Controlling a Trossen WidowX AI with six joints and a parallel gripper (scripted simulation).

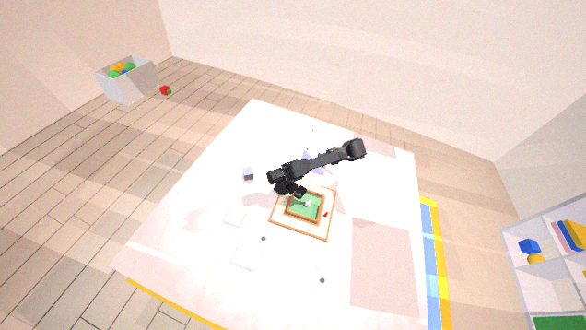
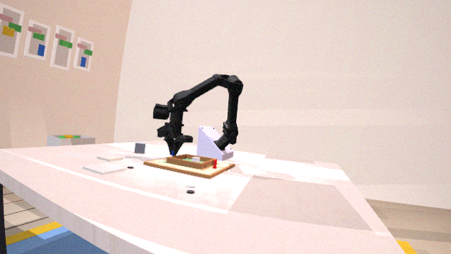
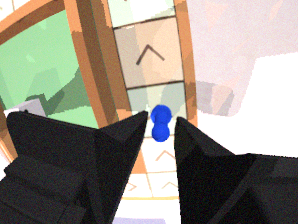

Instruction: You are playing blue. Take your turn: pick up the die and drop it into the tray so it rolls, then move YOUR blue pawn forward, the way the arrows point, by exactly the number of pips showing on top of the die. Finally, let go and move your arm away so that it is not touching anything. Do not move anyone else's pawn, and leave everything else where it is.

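Now: gripper tip 110 mm to the right of the green tray, 30 mm short of it and 20 mm above it.
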